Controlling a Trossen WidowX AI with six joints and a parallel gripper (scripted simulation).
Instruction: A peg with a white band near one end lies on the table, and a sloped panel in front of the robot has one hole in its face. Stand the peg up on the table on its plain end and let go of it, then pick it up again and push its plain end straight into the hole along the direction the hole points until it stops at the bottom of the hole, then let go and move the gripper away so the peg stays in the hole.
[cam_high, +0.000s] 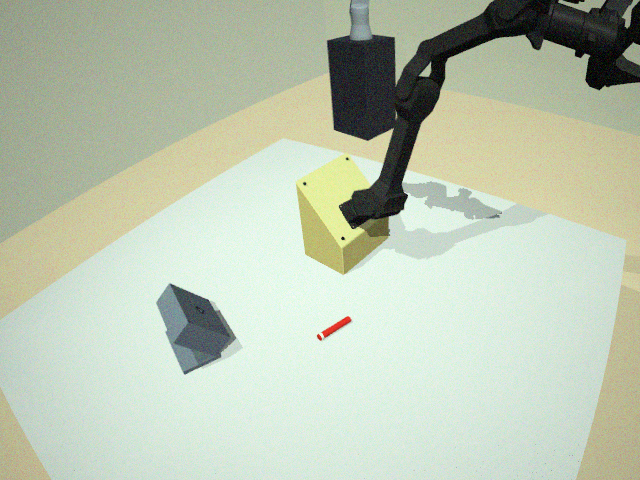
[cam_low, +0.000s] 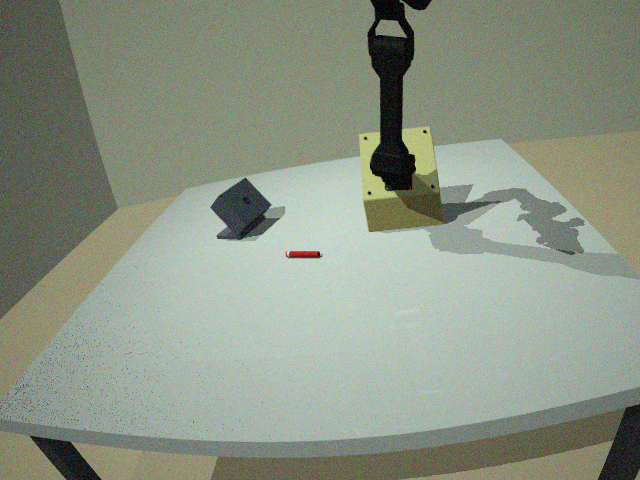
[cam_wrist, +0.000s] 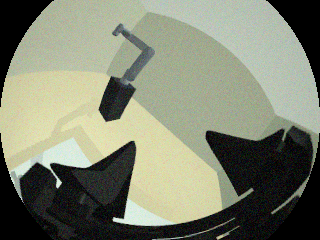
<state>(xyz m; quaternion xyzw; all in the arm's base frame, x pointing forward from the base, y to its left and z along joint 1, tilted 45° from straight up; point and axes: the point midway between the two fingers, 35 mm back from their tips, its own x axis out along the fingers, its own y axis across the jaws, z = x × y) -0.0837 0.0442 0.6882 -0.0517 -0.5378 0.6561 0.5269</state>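
Now: the red peg 550 mm below my gripper tip, 410 mm to the right of it and 360 mm ahead of it. Round my gripper tip: grey sloped panel: 600 mm to the right, 560 mm ahead, 490 mm below.
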